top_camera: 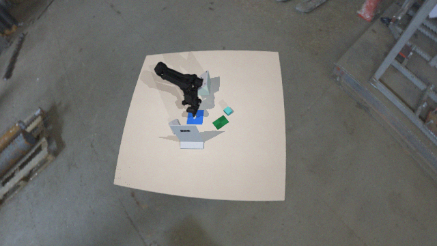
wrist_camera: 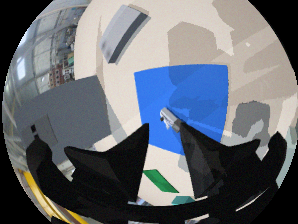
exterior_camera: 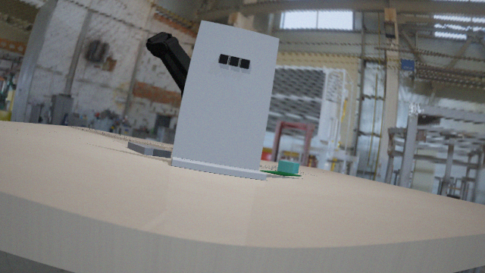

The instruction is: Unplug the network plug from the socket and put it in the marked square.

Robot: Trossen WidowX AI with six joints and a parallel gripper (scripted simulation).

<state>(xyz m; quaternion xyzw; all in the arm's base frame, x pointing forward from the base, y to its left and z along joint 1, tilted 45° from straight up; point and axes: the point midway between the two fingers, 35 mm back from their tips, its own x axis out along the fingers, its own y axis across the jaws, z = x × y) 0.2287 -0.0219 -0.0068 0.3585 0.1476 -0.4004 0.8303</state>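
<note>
Now: gripper tip 2 cm above the network plug. Also, from my gripper tip: flat green board (20 cm to the left, 3 cm below, 3 cm ahead); blue marked square (3 cm below); grey plate (14 cm to the right, 9 cm ahead, 2 cm below).
</note>
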